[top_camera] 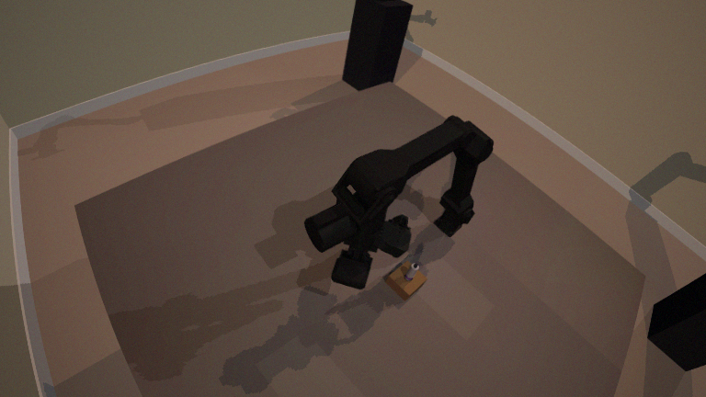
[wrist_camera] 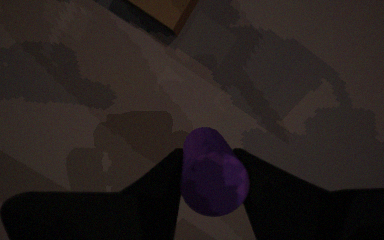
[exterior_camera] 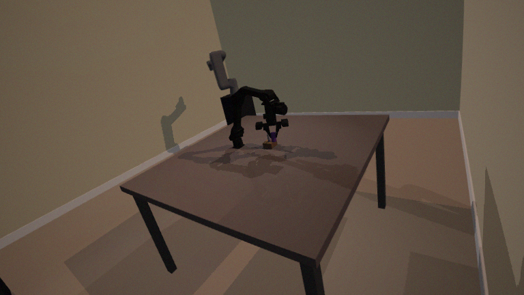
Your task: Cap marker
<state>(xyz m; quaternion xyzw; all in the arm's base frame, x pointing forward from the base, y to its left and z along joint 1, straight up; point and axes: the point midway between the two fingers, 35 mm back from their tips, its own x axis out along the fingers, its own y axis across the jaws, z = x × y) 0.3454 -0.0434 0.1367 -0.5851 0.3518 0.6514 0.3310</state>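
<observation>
My gripper tip is 10 cm past the grey marker, 9 cm to the right of it and 3 cm above it. Also, from my gripper tip: tan holder block: 10 cm behind, 9 cm to the left, 9 cm below; then purple cap: 1 cm above.
</observation>
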